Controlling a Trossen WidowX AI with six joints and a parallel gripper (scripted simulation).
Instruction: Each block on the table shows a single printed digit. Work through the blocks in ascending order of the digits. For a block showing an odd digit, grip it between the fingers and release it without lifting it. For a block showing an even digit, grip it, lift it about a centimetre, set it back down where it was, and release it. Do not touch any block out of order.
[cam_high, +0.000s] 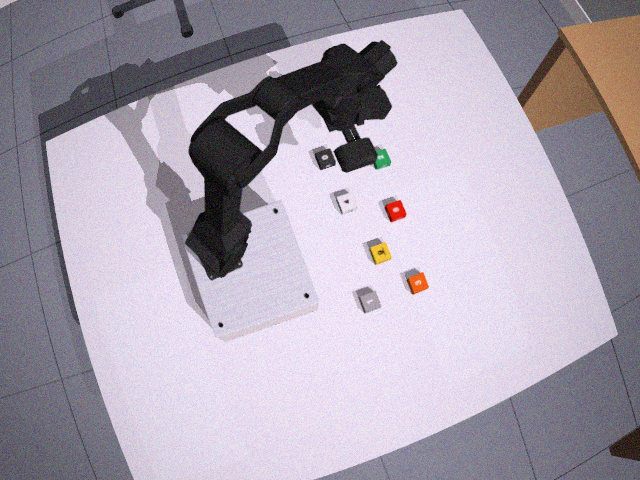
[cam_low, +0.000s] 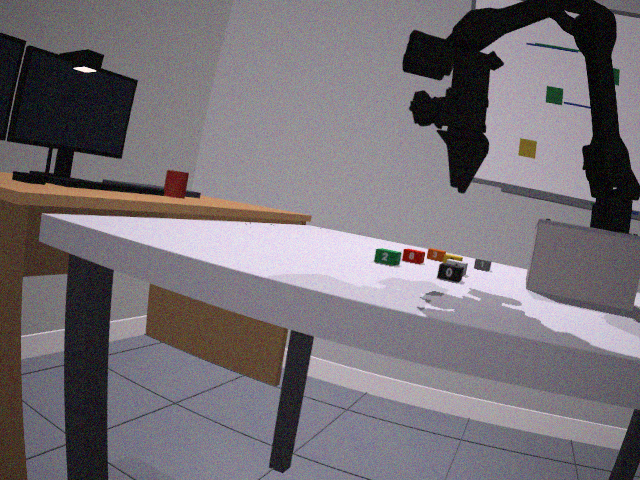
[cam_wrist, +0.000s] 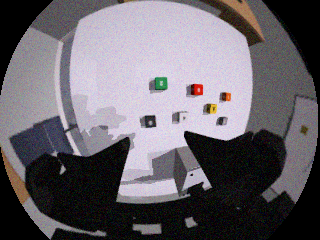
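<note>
My gripper tip is now 110 mm above the black block, 10 mm to the right of it and 10 mm past it. Also, from my gripper tip: white block 110 mm below, 90 mm to the right, 10 mm behind; then green block 110 mm below, 90 mm ahead, 30 mm to the right; then red block 140 mm to the right, 110 mm below, 60 mm ahead.
</note>
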